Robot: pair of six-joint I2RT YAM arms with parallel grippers.
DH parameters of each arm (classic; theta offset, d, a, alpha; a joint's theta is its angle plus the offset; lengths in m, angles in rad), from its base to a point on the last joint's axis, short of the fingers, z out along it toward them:
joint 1: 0 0.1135 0.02 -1.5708
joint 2: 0 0 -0.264 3.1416
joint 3: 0.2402 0 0.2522 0
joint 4: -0.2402 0 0.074 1.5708
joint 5: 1.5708 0 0 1.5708
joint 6: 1.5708 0.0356 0 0
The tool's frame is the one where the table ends.
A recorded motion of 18 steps. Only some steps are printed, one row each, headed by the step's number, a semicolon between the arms.
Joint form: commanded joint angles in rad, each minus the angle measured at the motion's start. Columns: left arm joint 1, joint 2, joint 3, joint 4, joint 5, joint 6; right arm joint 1, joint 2, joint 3, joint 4, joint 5, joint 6.
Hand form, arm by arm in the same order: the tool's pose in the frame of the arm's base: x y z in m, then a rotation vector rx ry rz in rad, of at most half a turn. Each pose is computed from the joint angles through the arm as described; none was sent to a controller.
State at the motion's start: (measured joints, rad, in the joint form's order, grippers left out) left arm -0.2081 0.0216 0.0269 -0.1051 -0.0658 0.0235; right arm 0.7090 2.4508 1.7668 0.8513 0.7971 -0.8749
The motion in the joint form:
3: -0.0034 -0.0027 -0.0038 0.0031 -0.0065 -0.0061; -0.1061 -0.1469 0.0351 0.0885 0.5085 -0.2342
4: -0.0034 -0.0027 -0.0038 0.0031 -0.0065 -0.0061; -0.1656 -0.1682 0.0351 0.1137 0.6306 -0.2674
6: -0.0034 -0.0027 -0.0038 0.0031 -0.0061 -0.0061; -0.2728 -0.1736 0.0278 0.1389 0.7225 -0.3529
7: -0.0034 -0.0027 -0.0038 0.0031 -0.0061 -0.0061; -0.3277 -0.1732 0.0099 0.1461 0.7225 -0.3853
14: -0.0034 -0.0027 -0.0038 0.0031 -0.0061 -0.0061; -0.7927 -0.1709 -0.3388 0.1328 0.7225 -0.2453
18: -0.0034 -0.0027 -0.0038 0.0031 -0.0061 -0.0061; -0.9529 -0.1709 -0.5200 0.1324 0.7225 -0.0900
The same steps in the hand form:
3: 0.1078 -0.0205 0.1688 0.1362 1.6635 -0.0865; 0.4443 0.2641 0.2797 0.0328 1.5662 -1.1360
4: 0.1078 -0.0205 0.1688 0.1362 1.6635 -0.0865; 0.4525 0.2322 0.2901 0.1949 1.6276 -1.2338
6: 0.1078 -0.0205 0.1688 0.1365 1.6635 -0.0868; 0.4704 0.1801 0.2906 0.3180 1.7033 -1.3973
7: 0.1078 -0.0205 0.1688 0.1365 1.6635 -0.0868; 0.4790 0.1537 0.2854 0.3318 1.7240 -1.4679
14: 0.1078 -0.0205 0.1688 0.1365 1.6635 -0.0868; 0.4689 -0.0750 0.1790 0.5992 1.8849 -1.9165
18: 0.1078 -0.0205 0.1688 0.1365 1.6635 -0.0868; 0.4229 -0.1419 0.1305 0.7538 1.9168 -2.0207

